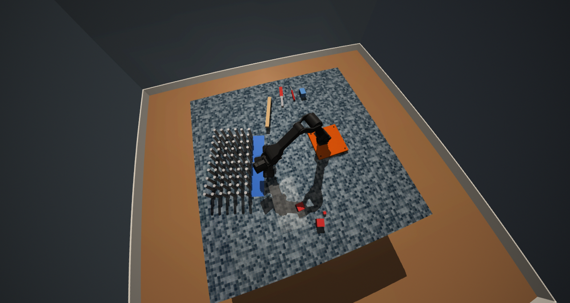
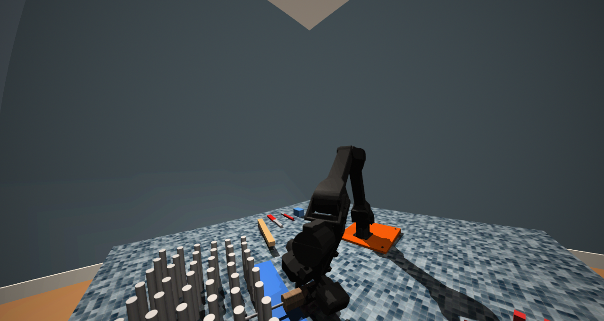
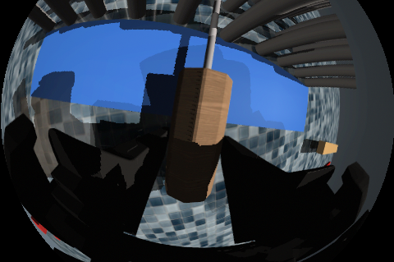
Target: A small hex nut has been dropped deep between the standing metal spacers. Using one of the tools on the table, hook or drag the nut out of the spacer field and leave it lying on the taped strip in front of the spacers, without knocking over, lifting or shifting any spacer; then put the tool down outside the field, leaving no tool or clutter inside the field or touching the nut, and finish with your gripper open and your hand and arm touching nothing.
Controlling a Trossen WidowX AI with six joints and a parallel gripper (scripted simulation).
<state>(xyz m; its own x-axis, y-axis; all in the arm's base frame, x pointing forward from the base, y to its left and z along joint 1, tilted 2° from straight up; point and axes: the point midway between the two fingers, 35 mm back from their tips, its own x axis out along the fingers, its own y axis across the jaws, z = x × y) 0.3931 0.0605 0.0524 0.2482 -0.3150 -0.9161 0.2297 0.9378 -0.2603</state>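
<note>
Now: the blue taped strip 5 cm ahead of my gripper tip, 2 cm below it and 1 cm to the right of it. From my gripper tip the other things lie so: blue cube: 49 cm to the right, 41 cm behind; then hex nut: 21 cm ahead, 5 cm to the right, 1 cm below; then hook tool: 10 cm ahead, 2 cm to the right.
</note>
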